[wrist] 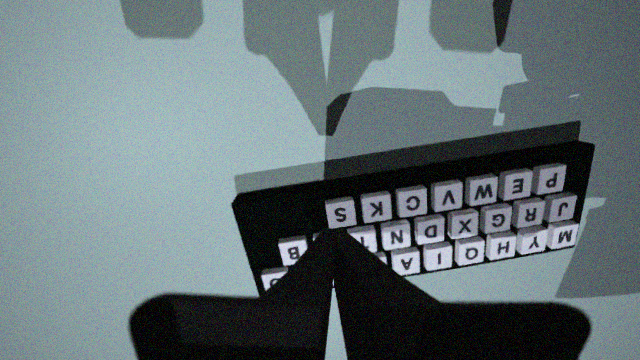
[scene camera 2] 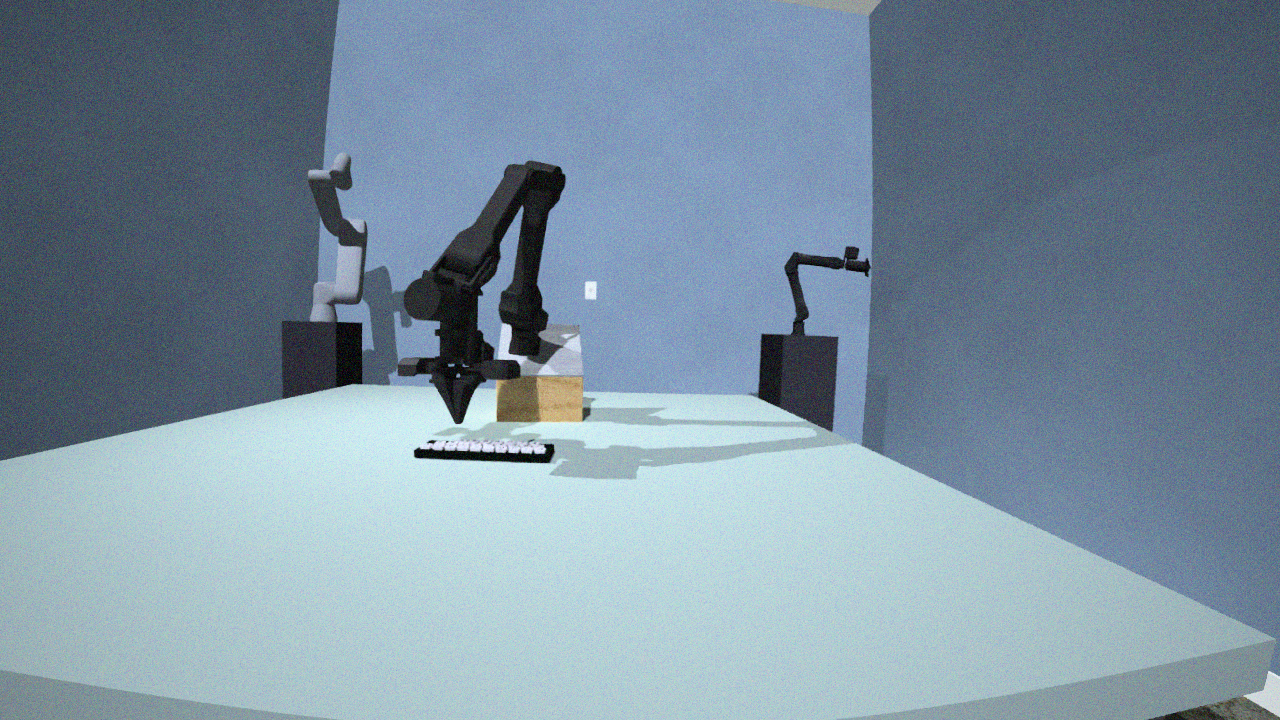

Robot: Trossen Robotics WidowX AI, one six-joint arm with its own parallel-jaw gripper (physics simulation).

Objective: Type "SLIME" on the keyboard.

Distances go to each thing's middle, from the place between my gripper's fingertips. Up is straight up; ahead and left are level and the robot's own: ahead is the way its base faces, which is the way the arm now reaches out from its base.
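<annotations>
Looking at the black keyboard (wrist: pixel 422 219), I find my gripper 3 cm above it, 2 cm short of it and 5 cm to the right of it.
</annotations>
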